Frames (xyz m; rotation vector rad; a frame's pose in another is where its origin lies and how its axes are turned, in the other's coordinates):
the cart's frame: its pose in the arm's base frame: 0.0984 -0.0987 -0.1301 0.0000 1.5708 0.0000
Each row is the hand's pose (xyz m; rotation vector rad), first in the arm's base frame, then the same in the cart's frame.
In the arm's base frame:
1: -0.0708 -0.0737 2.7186 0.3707 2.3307 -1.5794
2: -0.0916 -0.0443 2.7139 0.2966 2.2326 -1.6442
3: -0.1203 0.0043 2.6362 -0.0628 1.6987 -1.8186
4: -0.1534 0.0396 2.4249 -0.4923 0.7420 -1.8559
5: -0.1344 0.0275 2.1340 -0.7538 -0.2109 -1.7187
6: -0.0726 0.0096 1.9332 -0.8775 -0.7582 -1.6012
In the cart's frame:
1: -2.8487 0.0250 -0.1692 1.0777 1.0494 -0.6680
2: -2.8440 0.0544 -0.1900 1.0870 0.9719 -0.7548
3: -2.7663 0.1030 -0.2187 1.0592 0.5168 -1.1349
4: -2.5550 0.1383 -0.2518 0.9371 -0.3411 -1.6137
5: -2.2641 0.1262 -0.2328 0.7578 -1.2392 -1.9419
6: -2.0633 0.1083 -0.1710 0.6168 -1.7558 -2.1127

